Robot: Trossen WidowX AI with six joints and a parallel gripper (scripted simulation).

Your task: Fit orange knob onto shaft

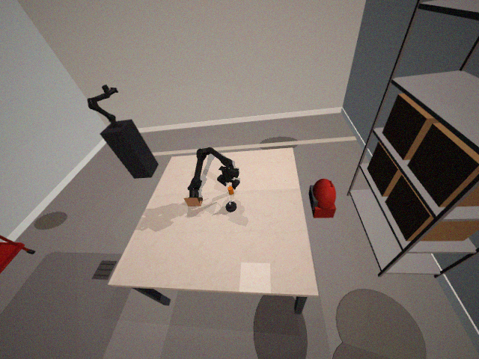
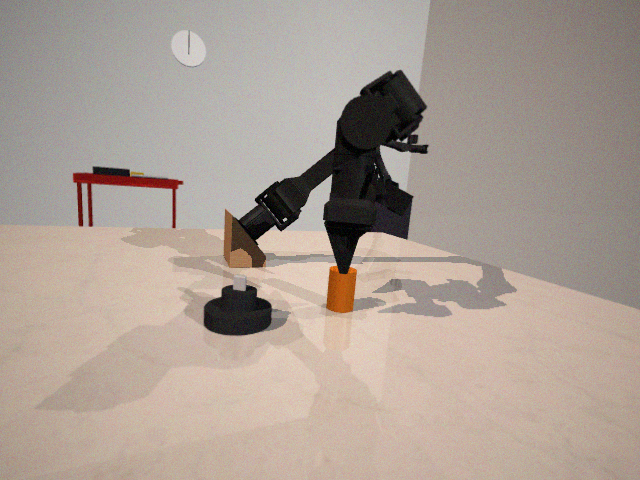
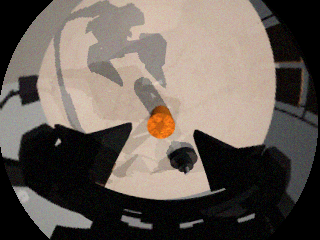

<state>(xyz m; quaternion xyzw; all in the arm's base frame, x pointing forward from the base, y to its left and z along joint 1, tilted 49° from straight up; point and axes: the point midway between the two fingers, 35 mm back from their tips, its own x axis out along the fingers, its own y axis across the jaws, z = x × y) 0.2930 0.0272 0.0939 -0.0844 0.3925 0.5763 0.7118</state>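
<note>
Right now my gripper tip is 2 cm above the orange knob. The rest, counted from my gripper tip: round pedestal (15 cm to the right, 4 cm below, 1 cm ahead).
</note>
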